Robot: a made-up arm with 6 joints.
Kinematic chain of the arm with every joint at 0, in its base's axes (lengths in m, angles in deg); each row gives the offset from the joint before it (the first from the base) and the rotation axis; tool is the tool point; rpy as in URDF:
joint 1: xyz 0 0 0.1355 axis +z
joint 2: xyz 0 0 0 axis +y
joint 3: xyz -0.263 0 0.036 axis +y
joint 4: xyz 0.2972 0 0.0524 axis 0.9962 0 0.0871
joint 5: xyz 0 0 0 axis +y
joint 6: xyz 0.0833 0 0.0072 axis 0.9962 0 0.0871
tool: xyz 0 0 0 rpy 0 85 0
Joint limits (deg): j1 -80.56..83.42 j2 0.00..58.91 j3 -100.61..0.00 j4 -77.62..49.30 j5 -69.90..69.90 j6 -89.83..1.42
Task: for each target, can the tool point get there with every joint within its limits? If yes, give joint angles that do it. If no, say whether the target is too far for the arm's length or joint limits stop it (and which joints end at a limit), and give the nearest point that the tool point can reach.
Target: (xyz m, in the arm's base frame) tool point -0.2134 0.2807 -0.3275
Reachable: no: joint limits stop it (at a limit: joint 1, joint 2, joint 3, joint 4) | nearest point -0.0190 0.1163 0.0773 | short by 0.478 m
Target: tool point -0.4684 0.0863 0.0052
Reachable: no: joint limits stop it (at a limit: joint 1, joint 2, joint 3, joint 4, joint 5) | nearest point -0.0513 0.0752 0.0985 | short by 0.428 m
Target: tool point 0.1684 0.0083 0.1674
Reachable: yes | joints 2.16 50.73 -18.14 1.99 42.39 -80.21
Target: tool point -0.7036 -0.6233 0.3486
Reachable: no: too far | nearest point -0.3388 -0.3001 0.4606 | short by 0.500 m
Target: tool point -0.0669 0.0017 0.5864
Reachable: yes | joints 0.37 16.81 -73.37 6.80 12.16 -20.62
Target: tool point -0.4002 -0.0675 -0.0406
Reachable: no: joint limits stop it (at a limit: joint 1, joint 2, joint 3, joint 5) | nearest point -0.0566 -0.0941 0.1093 | short by 0.376 m
